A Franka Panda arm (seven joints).
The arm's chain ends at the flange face. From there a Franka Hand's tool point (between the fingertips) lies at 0.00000 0.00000 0.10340 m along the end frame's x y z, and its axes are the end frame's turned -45 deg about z.
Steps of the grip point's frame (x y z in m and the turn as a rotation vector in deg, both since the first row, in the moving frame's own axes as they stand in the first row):
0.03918, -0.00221, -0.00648, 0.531, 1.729, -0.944
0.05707, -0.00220, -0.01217, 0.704, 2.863, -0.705
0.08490, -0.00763, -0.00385, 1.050, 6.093, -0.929
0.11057, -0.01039, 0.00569, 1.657, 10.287, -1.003
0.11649, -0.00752, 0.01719, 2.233, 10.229, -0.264
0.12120, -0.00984, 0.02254, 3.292, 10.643, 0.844
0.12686, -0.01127, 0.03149, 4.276, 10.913, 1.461
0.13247, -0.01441, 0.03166, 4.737, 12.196, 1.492
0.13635, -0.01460, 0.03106, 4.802, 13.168, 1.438
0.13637, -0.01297, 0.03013, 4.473, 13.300, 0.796
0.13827, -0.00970, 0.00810, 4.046, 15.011, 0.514
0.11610, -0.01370, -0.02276, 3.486, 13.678, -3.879
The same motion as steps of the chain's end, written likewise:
0.02464, -0.02637, -0.00643, 1.598, 0.847, -0.944
0.03607, -0.03734, -0.01203, 2.522, 1.527, -0.705
0.04829, -0.05628, -0.00325, 5.051, 3.566, -0.929
0.06002, -0.07028, 0.00740, 8.446, 6.102, -1.003
0.06694, -0.07185, 0.01891, 8.812, 5.654, -0.264
0.06929, -0.07506, 0.02449, 9.854, 5.198, 0.844
0.07308, -0.07853, 0.03365, 10.740, 4.693, 1.461
0.07377, -0.08256, 0.03434, 11.973, 5.274, 1.492
0.07524, -0.08417, 0.03414, 12.707, 5.916, 1.438
0.07595, -0.08322, 0.03322, 12.567, 6.242, 0.796
0.07698, -0.08067, 0.01188, 13.475, 7.753, 0.514
0.06028, -0.06968, -0.01964, 12.137, 7.207, -3.879

